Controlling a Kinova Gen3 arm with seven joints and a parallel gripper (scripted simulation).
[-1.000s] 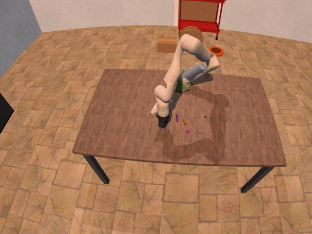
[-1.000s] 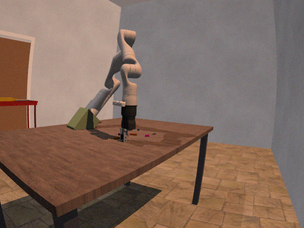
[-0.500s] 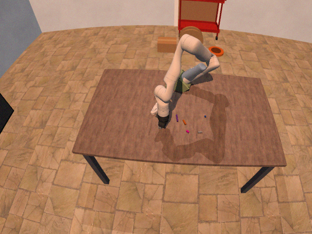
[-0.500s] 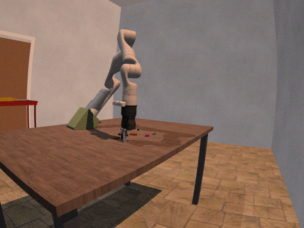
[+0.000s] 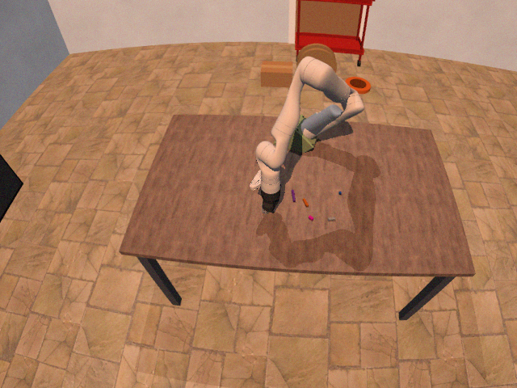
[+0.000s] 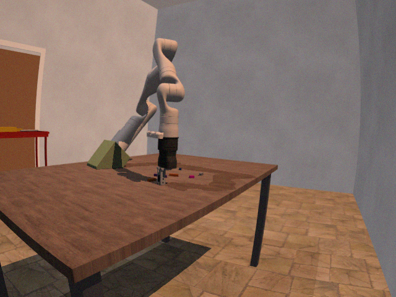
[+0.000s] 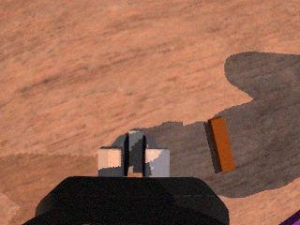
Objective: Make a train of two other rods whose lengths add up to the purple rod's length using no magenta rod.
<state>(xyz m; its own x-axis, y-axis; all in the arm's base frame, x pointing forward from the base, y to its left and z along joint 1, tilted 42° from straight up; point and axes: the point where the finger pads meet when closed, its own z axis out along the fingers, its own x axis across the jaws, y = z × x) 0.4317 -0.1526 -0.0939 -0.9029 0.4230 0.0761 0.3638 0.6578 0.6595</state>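
Now: hand 60 mm past the orange rod, 20 mm to the right of it and 10 mm above it. From my hand the other things lie so: magenta rod: 30 mm ahead, 190 mm to the left, 10 mm below; purple rod: 90 mm behind, 120 mm to the left, 10 mm below; blue rod: 120 mm behind, 330 mm to the left, 10 mm below.
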